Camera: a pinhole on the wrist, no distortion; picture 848 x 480 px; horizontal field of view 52.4 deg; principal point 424.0 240.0 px. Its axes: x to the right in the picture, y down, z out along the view. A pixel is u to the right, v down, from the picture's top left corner.
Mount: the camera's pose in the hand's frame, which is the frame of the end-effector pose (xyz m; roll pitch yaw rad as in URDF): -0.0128 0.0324 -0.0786 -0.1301 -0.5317 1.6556
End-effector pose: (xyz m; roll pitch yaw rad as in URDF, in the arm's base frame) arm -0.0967 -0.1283 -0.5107 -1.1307 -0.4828 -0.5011
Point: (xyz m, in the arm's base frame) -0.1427 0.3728 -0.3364
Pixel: 741.0 380.0
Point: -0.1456 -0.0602 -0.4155
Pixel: 320.8 214.9
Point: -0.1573 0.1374 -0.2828
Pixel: 469.1 243.9
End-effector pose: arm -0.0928 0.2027 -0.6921 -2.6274 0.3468 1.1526
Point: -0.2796 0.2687 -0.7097
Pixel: 203.5 167.4
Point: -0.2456 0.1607 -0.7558
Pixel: 554.4 370.8
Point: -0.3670 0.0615 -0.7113
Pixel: outside the picture
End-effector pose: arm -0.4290 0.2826 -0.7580 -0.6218 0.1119 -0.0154
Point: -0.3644 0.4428 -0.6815
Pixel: outside the picture
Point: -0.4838 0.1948 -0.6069
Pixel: 99.6 409.4
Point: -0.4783 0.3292 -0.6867
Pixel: 727.8 391.6
